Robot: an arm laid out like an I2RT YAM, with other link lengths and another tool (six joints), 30 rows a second.
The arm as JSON. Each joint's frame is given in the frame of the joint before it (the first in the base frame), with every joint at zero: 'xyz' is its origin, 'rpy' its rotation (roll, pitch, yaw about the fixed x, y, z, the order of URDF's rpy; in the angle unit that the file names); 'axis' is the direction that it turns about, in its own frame. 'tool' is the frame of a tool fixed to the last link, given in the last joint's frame.
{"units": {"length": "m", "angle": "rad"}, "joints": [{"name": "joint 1", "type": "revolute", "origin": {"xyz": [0.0, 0.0, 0.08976], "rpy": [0.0, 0.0, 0.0]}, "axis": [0.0, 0.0, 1.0]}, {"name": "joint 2", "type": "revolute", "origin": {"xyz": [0.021, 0.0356, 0.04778], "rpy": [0.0, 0.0, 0.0]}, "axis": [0.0, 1.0, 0.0]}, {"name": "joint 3", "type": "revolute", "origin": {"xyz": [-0.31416, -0.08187, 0.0], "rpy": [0.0, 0.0, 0.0]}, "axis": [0.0, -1.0, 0.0]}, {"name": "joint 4", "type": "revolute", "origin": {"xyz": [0.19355, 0.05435, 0.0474], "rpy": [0.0, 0.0, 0.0]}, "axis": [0.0, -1.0, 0.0]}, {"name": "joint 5", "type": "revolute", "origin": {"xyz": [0.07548, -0.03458, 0.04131], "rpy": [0.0, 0.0, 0.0]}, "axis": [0.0, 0.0, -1.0]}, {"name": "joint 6", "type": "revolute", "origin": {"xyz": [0.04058, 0.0, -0.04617], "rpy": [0.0, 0.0, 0.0]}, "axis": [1.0, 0.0, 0.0]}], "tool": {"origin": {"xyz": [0.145, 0.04, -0.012], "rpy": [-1.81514, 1.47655, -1.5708]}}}
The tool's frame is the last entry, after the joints.
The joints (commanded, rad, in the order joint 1, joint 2, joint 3, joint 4, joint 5, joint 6), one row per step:
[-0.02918 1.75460 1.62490 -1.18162 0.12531 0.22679]
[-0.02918 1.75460 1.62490 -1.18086 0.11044 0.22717]
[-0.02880 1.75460 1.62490 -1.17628 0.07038 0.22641]
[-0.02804 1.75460 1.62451 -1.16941 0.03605 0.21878]
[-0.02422 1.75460 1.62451 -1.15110 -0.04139 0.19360]
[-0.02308 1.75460 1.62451 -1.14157 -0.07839 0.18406]
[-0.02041 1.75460 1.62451 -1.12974 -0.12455 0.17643]
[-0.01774 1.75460 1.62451 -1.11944 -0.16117 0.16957]
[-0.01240 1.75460 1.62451 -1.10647 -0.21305 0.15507]
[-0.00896 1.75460 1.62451 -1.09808 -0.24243 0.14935]
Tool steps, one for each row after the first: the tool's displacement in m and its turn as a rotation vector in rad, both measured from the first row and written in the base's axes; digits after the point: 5 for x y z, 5 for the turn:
[0.00022 0.00281 0.00033 0.01444 -0.00123 0.00346]
[0.00133 0.01046 0.00156 0.05278 -0.00683 0.01498]
[0.00259 0.01710 0.00285 0.08369 -0.01357 0.03226]
[0.00565 0.03260 0.00687 0.15063 -0.03270 0.08210]
[0.00723 0.03967 0.00924 0.18293 -0.04331 0.10337]
[0.00913 0.04885 0.01259 0.22421 -0.05677 0.12748]
[0.01063 0.05622 0.01556 0.25652 -0.06842 0.14840]
[0.01183 0.06704 0.01997 0.30084 -0.08346 0.18446]
[0.01266 0.07323 0.02276 0.32647 -0.09300 0.20332]

